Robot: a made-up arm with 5 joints.
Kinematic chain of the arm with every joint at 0, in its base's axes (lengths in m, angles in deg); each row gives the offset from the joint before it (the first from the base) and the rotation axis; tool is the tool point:
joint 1: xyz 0 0 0.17 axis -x
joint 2: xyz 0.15 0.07 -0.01 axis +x
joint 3: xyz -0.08 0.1 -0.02 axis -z
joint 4: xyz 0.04 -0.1 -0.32 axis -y
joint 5: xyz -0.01 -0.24 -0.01 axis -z
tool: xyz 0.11 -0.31 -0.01
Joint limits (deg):
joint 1: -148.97..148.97
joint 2: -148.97..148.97
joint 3: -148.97..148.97
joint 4: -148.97..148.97
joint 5: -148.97..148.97
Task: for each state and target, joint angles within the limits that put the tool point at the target. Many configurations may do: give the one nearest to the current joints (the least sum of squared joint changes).
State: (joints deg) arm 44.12 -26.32 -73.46 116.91 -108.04
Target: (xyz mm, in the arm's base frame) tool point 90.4 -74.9 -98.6
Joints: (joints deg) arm 33.56 -11.84 -61.63 132.43 -139.37
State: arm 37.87 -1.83 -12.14 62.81 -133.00
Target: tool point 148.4 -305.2 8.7
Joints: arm 77.82 -18.91 -31.02 66.00 -148.97
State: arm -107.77 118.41 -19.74 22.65 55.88
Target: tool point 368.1 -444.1 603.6
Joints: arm -132.97 143.50 -51.14 -0.26 68.13
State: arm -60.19 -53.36 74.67 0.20 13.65
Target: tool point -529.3 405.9 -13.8
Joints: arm -66.12 -52.53 94.45 -10.77 53.42
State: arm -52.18 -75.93 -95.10 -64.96 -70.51
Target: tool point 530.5 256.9 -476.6
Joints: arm -37.61 -57.87 -111.59 -64.72 -31.77
